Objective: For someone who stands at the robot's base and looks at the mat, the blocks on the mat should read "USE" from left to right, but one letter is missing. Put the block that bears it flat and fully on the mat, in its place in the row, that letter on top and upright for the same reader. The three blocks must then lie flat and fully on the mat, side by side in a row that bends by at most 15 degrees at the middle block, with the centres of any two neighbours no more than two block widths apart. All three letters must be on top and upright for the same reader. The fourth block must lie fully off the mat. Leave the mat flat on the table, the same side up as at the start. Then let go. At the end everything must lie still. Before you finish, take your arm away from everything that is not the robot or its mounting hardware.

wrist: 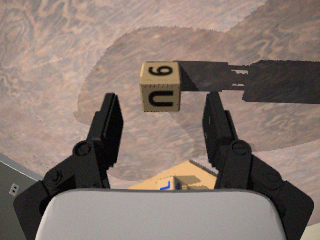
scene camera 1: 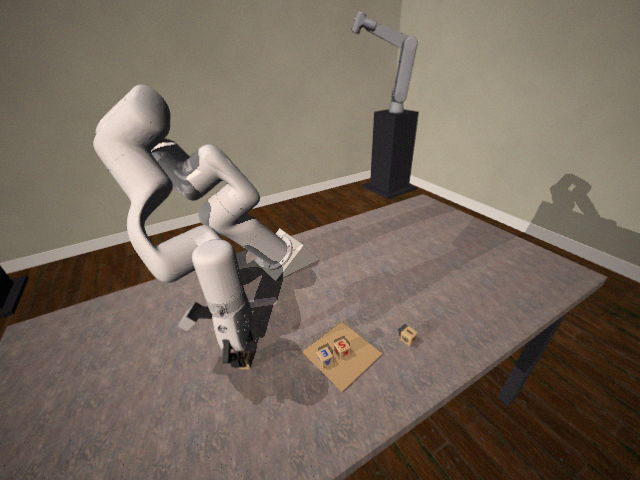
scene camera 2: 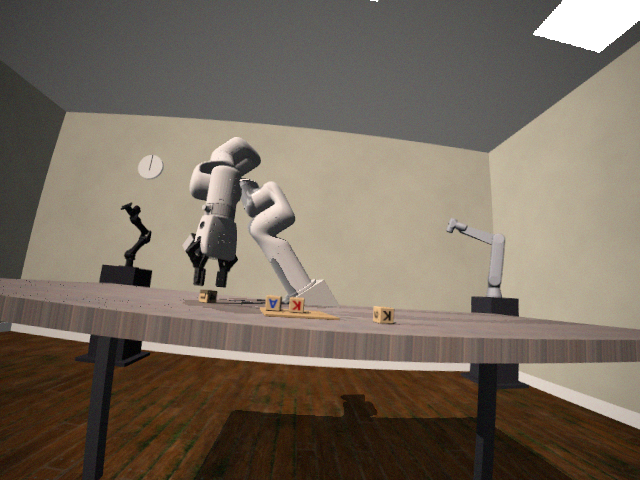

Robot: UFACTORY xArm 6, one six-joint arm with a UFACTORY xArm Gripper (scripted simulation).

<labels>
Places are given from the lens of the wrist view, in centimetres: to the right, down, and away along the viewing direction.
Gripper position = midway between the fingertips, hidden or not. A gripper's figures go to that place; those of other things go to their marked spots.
my gripper (wrist: 162, 107): 0, -1, 14
block (wrist: 160, 83): 0, -3, 13
</labels>
